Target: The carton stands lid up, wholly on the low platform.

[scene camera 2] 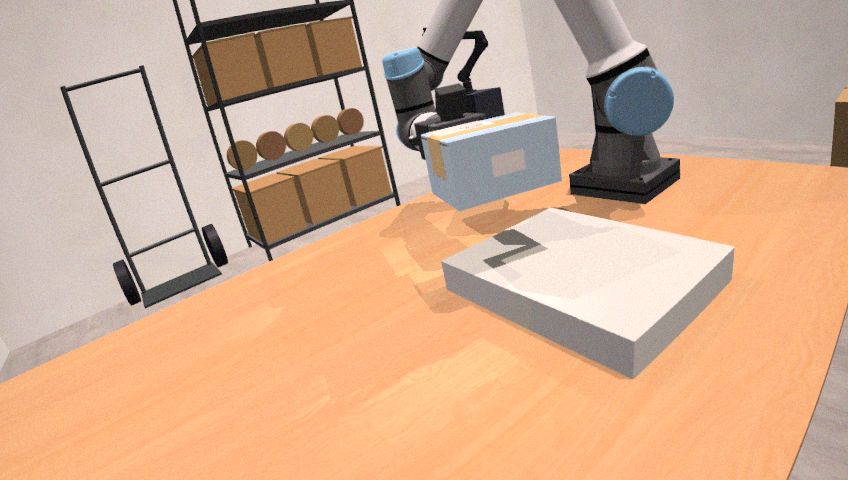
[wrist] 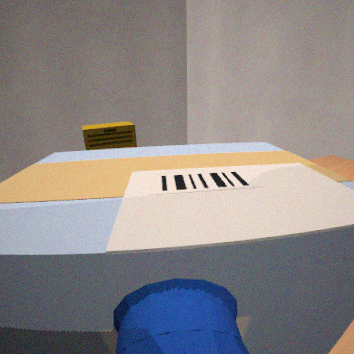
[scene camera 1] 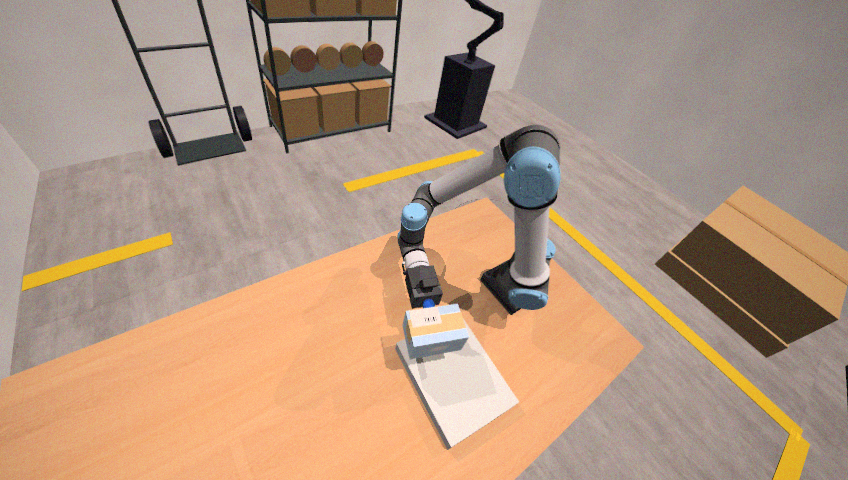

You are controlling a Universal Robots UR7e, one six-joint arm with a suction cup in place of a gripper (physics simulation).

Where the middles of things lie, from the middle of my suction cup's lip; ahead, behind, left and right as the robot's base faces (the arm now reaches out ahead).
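Labels:
The carton [scene camera 2: 469, 165] has my suction cup 30 mm short of it, 50 mm to the right of it and 20 mm above it. And then there is the low platform [scene camera 2: 619, 294], which, counted from my suction cup, is 160 mm to the left and 180 mm below.

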